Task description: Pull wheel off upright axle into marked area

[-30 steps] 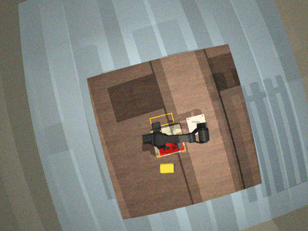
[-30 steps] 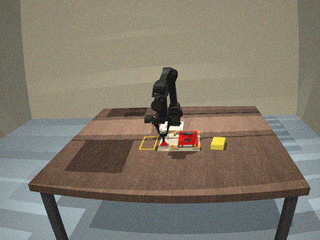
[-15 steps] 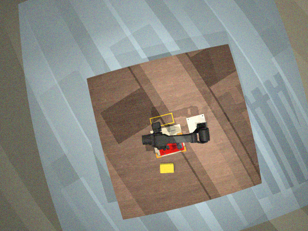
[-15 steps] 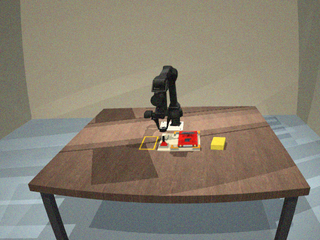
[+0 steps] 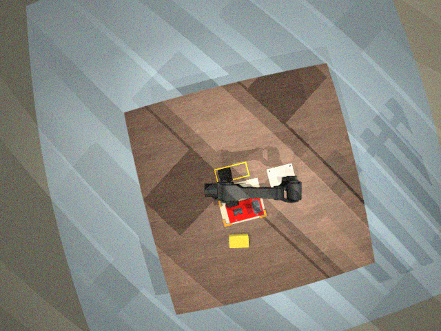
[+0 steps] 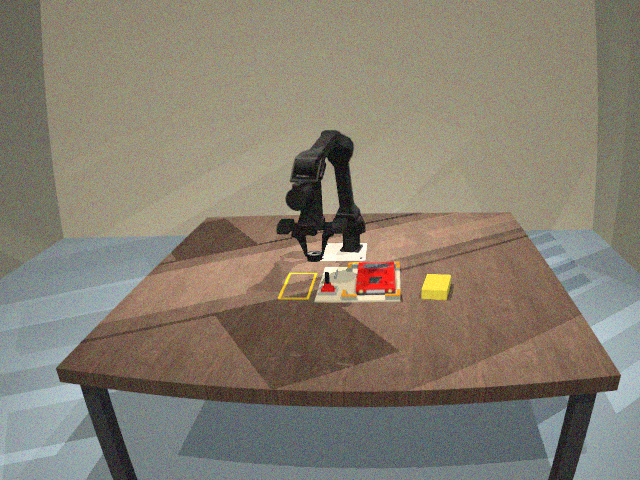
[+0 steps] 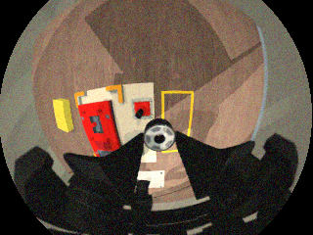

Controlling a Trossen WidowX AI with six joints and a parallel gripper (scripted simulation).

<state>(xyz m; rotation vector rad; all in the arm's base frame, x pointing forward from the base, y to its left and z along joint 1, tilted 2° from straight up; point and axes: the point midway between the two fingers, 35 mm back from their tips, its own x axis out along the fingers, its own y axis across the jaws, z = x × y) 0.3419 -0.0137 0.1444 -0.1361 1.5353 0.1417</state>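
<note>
Right now my gripper tip is 1 cm short of the upright axle, 3 cm to the right of it and 7 cm above it. Also, from my gripper tip: yellow block 4 cm behind, 33 cm to the left, 9 cm below; then wheel right at my gripper tip.
</note>
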